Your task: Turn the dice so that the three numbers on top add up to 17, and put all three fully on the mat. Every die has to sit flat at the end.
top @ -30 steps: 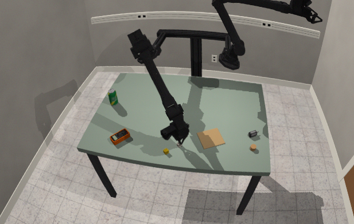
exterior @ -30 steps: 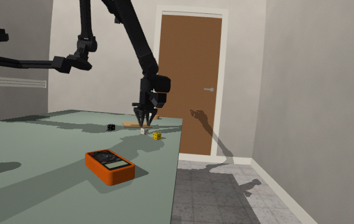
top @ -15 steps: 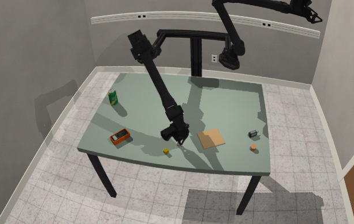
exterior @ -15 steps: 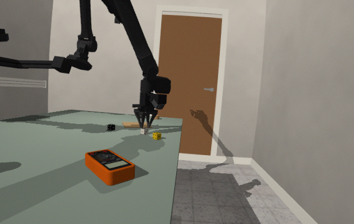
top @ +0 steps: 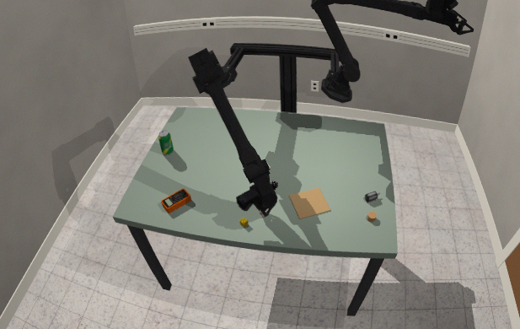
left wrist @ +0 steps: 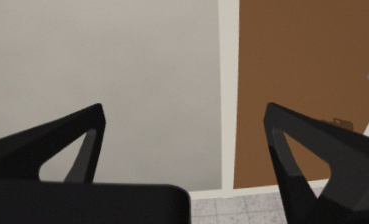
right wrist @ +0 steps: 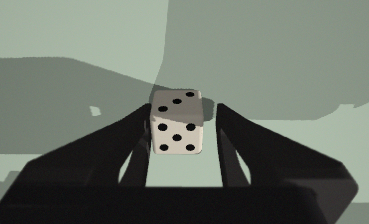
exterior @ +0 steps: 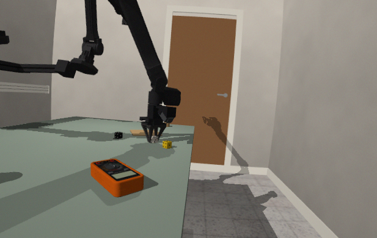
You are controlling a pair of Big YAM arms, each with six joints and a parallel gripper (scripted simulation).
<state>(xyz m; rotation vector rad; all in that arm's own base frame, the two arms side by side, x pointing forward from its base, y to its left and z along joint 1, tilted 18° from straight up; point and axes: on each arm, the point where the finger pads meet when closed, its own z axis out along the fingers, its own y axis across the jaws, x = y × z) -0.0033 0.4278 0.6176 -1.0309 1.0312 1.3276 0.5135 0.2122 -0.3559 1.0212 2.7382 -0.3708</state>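
The white die is right at my right hand. Round my right hand: black die: 160 mm behind, 20 mm to the left; yellow die: 70 mm to the right, 70 mm ahead; tan mat: 180 mm to the left, 80 mm behind, 10 mm below.
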